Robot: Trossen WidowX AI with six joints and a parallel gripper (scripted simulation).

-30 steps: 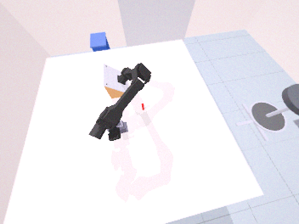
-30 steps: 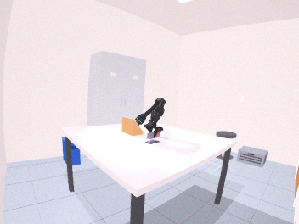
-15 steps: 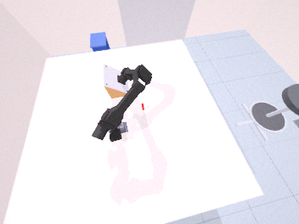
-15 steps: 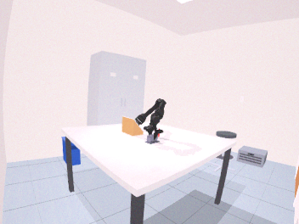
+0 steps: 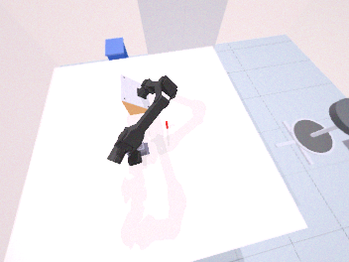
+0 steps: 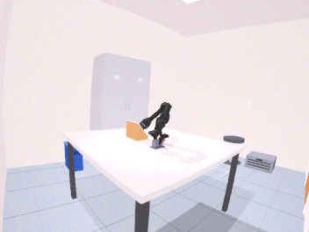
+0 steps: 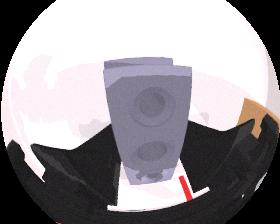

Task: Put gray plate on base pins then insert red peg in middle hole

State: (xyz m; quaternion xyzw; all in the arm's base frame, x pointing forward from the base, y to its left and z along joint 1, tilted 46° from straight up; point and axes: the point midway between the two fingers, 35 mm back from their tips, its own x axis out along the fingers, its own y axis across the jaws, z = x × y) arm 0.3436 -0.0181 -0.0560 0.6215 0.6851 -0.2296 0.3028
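My gripper tip is 30 mm below the gray plate. The rest, counted from my gripper tip: red peg: 180 mm to the left, 120 mm behind, 20 mm above.
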